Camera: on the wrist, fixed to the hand. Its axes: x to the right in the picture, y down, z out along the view.
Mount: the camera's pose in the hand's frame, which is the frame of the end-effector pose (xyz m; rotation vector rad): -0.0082 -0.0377 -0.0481 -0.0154 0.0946 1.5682
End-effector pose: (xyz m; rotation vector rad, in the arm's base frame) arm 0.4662 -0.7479 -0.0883 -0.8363 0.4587 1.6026
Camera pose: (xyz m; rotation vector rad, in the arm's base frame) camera 0.5154 -0.7792 -0.1083 0.4456 -1.2420 -2.6807
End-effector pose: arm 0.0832 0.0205 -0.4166 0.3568 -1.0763 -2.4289
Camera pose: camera 0.0985 0.0166 -0.4762 -0.3180 -0.7545 -0.9851
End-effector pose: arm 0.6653 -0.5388 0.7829 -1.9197 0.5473 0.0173
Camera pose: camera 0.6609 -0.5665 0.8378 -1.0629 1.9477 0.9136
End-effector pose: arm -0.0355 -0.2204 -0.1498 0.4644 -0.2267 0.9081
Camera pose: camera -0.0105 -0.2230 -0.2061 0.1474 -0.5255 2.4454
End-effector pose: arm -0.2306 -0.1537 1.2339 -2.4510 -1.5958 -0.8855
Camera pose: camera -0.2856 -0.1612 1.2608 -2.5108 0.5459 -0.5772
